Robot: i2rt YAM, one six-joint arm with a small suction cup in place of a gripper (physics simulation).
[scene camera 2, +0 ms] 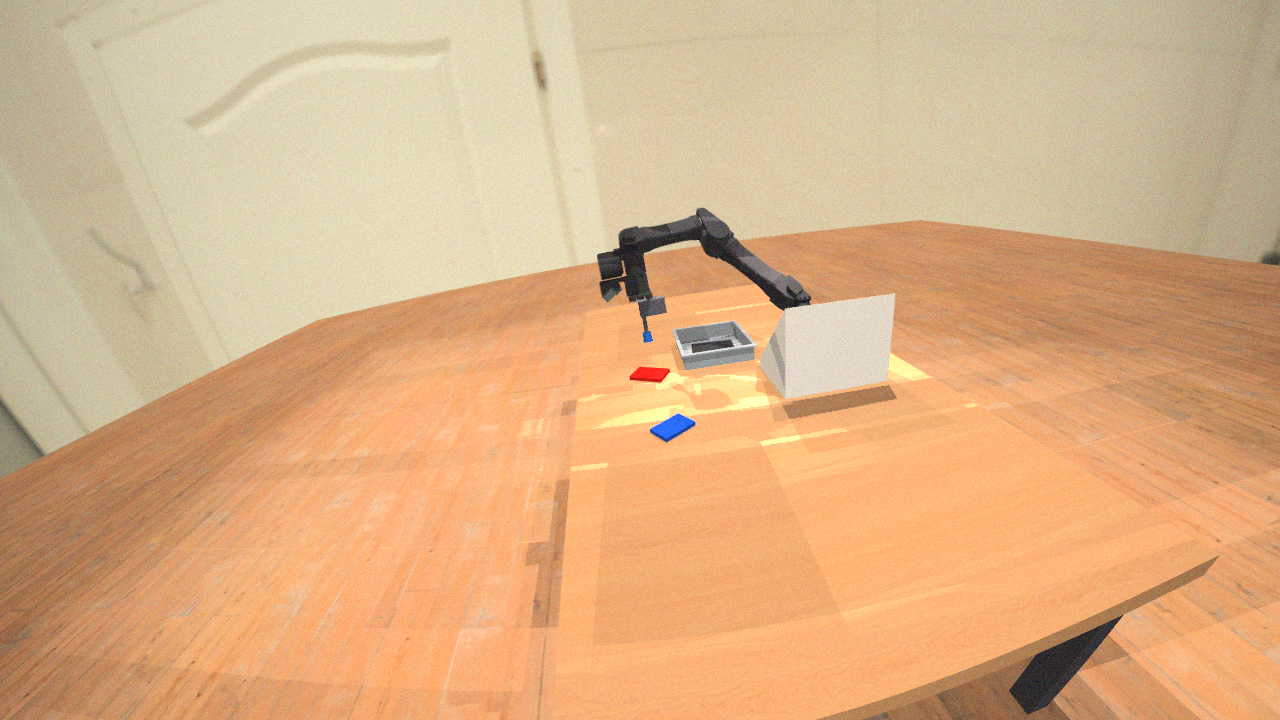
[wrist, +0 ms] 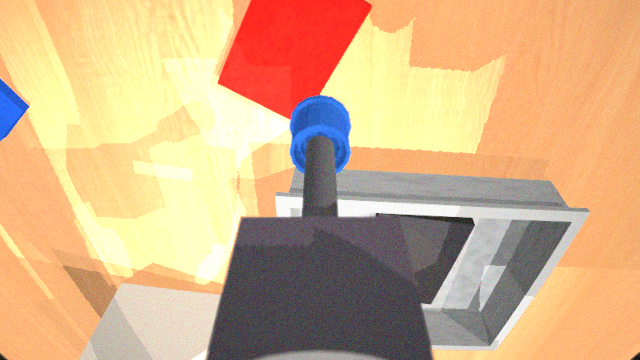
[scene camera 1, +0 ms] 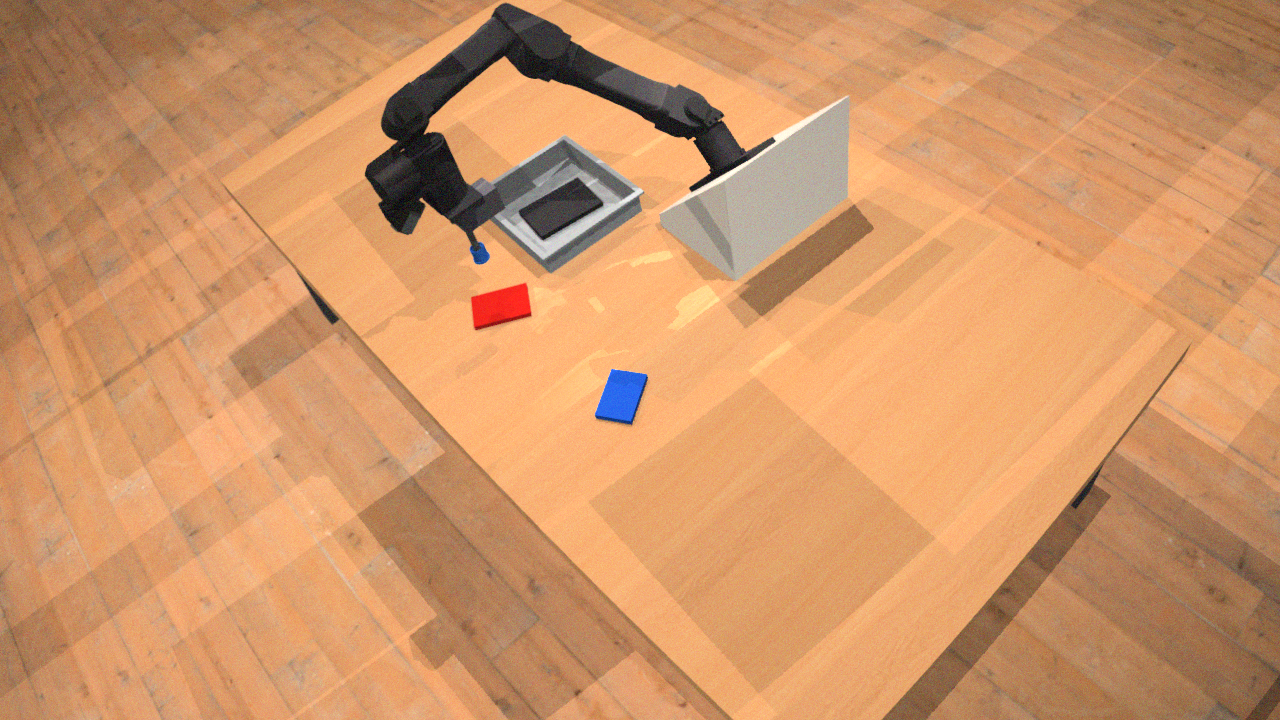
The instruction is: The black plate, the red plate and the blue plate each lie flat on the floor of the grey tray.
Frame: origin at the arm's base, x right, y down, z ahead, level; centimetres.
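Seen in the pictures: hand, its tool point: (scene camera 2: 648, 341) (wrist: 320, 123) (scene camera 1: 481, 258); arm's base, origin of its link: (scene camera 2: 808, 333) (scene camera 1: 732, 167).
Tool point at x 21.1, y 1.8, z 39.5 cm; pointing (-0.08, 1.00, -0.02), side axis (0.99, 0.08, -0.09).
Pixels of each thing's top centre, then the offset from my tool point to it. Level surfaces: height alone.
- black plate, centre of its top: (wrist: 408, 265) (scene camera 1: 560, 206) (scene camera 2: 712, 346) dx +6.4, dy +8.5, dz -21.3 cm
- grey tray, centre of its top: (wrist: 412, 293) (scene camera 1: 554, 192) (scene camera 2: 711, 336) dx +6.4, dy +4.8, dz -21.0 cm
- red plate, centre of its top: (wrist: 288, 47) (scene camera 1: 500, 304) (scene camera 2: 649, 372) dx -2.8, dy +8.8, dz +1.3 cm
- blue plate, centre of its top: (scene camera 1: 621, 394) (scene camera 2: 672, 425) dx -32.7, dy +8.9, dz +1.2 cm
- wooden table's, height of its surface: dy +9.9 cm
The black plate (scene camera 1: 561, 207) (scene camera 2: 712, 346) (wrist: 445, 250) lies flat on the floor of the grey tray (scene camera 1: 590, 243) (scene camera 2: 718, 361) (wrist: 450, 192); the arm hides part of it in the wrist view. The red plate (scene camera 1: 501, 306) (scene camera 2: 649, 374) (wrist: 300, 45) lies flat on the table beside the tray. The blue plate (scene camera 1: 621, 396) (scene camera 2: 672, 427) (wrist: 9, 110) lies flat on the table farther from the tray; a corner of it shows in the wrist view. My gripper, a blue suction cup (scene camera 1: 479, 255) (scene camera 2: 647, 337) (wrist: 320, 117), is open and bare, in the air above the table near the red plate and the tray.
A white wedge-shaped block (scene camera 1: 778, 197) (scene camera 2: 836, 347) (wrist: 160, 320) with a tall upright face stands beside the tray, by the arm's base. The wooden table's (scene camera 1: 805, 555) (scene camera 2: 895, 573) long edge runs past the red and blue plates.
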